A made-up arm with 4 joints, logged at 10 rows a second.
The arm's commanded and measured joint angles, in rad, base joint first. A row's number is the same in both.
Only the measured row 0 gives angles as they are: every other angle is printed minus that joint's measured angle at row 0.
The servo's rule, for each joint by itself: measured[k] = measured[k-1] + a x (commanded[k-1-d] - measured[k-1]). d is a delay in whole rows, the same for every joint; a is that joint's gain. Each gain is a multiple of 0.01, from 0.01 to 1. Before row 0 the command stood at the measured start. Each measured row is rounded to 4 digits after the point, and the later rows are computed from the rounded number. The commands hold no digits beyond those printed.
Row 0, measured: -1.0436 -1.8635 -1.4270 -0.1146
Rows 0 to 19, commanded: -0.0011 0.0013 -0.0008 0.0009; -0.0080 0.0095 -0.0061 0.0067; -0.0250 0.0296 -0.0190 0.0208; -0.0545 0.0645 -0.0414 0.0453; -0.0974 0.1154 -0.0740 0.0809; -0.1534 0.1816 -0.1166 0.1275; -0.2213 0.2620 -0.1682 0.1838; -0.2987 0.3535 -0.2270 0.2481; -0.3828 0.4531 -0.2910 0.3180; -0.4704 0.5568 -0.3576 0.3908; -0.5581 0.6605 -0.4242 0.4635; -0.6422 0.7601 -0.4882 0.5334; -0.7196 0.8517 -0.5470 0.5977; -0.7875 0.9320 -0.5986 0.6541; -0.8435 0.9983 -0.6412 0.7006; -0.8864 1.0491 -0.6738 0.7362; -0.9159 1.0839 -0.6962 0.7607; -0.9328 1.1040 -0.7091 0.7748; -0.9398 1.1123 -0.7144 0.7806; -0.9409 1.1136 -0.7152 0.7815
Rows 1 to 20, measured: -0.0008 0.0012 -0.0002 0.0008; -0.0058 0.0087 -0.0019 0.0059; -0.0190 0.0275 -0.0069 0.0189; -0.0435 0.0608 -0.0169 0.0419; -0.0807 0.1099 -0.0335 0.0758; -0.1309 0.1744 -0.0576 0.1208; -0.1933 0.2532 -0.0897 0.1756; -0.2660 0.3435 -0.1295 0.2387; -0.3466 0.4421 -0.1763 0.3077; -0.4320 0.5453 -0.2289 0.3800; -0.5190 0.6490 -0.2855 0.4526; -0.6040 0.7490 -0.3443 0.5229; -0.6838 0.8414 -0.4031 0.5880; -0.7554 0.9229 -0.4598 0.6455; -0.8162 0.9908 -0.5124 0.6934; -0.8646 1.0433 -0.5592 0.7306; -0.9000 1.0798 -0.5989 0.7568; -0.9226 1.1016 -0.6309 0.7725; -0.9345 1.1112 -0.6551 0.7795; -0.9389 1.1134 -0.6725 0.7812
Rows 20 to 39, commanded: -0.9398 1.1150 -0.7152 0.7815; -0.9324 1.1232 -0.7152 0.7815; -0.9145 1.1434 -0.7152 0.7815; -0.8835 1.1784 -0.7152 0.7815; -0.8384 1.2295 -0.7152 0.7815; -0.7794 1.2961 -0.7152 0.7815; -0.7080 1.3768 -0.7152 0.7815; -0.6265 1.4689 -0.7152 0.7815; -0.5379 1.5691 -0.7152 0.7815; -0.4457 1.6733 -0.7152 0.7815; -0.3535 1.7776 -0.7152 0.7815; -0.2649 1.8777 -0.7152 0.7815; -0.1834 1.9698 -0.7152 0.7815; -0.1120 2.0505 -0.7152 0.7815; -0.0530 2.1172 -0.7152 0.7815; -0.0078 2.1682 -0.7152 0.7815; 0.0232 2.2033 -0.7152 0.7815; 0.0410 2.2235 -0.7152 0.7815; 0.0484 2.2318 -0.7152 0.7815; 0.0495 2.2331 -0.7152 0.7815
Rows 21 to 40, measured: -0.9395 1.1148 -0.6849 0.7815; -0.9346 1.1224 -0.6937 0.7815; -0.9207 1.1413 -0.6999 0.7815; -0.8950 1.1747 -0.7043 0.7815; -0.8559 1.2240 -0.7075 0.7815; -0.8031 1.2889 -0.7097 0.7815; -0.7375 1.3680 -0.7113 0.7815; -0.6609 1.4588 -0.7124 0.7815; -0.5760 1.5581 -0.7132 0.7815; -0.4861 1.6618 -0.7138 0.7815; -0.3946 1.7660 -0.7142 0.7815; -0.3051 1.8665 -0.7145 0.7815; -0.2211 1.9595 -0.7147 0.7815; -0.1458 2.0414 -0.7148 0.7815; -0.0818 2.1096 -0.7149 0.7815; -0.0307 2.1623 -0.7150 0.7815; 0.0065 2.1992 -0.7151 0.7815; 0.0303 2.2211 -0.7151 0.7815; 0.0428 2.2307 -0.7151 0.7815; 0.0474 2.2329 -0.7151 0.7815
